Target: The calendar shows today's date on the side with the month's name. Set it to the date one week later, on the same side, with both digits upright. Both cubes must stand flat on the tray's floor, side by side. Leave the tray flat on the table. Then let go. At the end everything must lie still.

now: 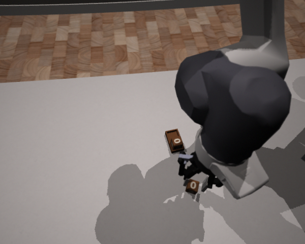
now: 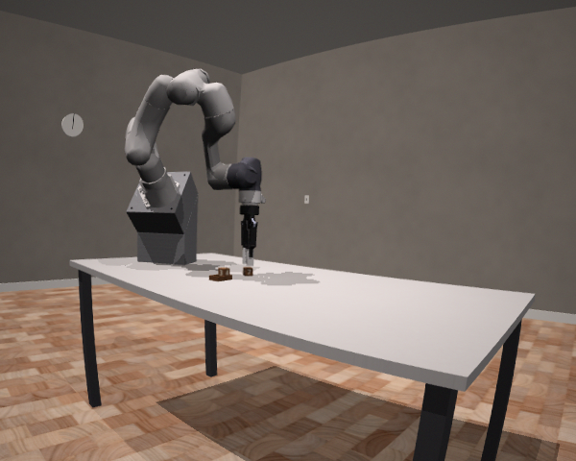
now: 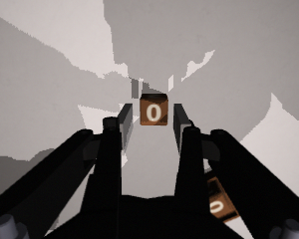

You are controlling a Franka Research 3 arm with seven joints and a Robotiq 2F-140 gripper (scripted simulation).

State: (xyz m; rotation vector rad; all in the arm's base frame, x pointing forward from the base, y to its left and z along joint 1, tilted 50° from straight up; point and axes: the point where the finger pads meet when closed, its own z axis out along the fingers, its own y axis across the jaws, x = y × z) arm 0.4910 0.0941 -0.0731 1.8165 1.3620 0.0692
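The cube is 60 mm below my hand.
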